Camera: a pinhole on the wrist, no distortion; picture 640 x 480 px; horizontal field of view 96.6 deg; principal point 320.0 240.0 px. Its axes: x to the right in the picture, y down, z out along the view. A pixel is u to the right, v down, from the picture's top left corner.
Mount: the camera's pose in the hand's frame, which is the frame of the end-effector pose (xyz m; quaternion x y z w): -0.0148 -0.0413 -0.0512 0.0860 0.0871 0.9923 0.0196
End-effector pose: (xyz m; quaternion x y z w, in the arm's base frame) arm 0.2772 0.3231 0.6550 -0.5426 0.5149 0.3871 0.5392
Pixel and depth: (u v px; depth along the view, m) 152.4 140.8 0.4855
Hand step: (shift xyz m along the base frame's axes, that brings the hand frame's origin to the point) -0.0806 0.3079 -0.4224
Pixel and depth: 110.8 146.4 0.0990
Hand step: 0.0129 0.0164 -0.0767
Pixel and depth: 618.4 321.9 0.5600
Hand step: 0.0702 0.6705 0.4259
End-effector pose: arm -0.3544 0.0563 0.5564 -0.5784 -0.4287 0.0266 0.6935
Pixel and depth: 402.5 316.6 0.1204
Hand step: -0.0898 0.0280 0.0228
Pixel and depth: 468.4 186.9 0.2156
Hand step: -0.1421 0.0994 -0.0888
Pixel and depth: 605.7 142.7 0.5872
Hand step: -0.5392 0.2883 -0.5328
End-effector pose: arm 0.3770 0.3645 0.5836 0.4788 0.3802 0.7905 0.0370
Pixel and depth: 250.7 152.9 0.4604
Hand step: 0.2316 0.1549 0.3268
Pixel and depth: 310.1 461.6 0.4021
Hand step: 0.1883 0.4468 -0.0355
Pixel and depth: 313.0 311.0 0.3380
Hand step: 0.1802 0.2330 0.0670
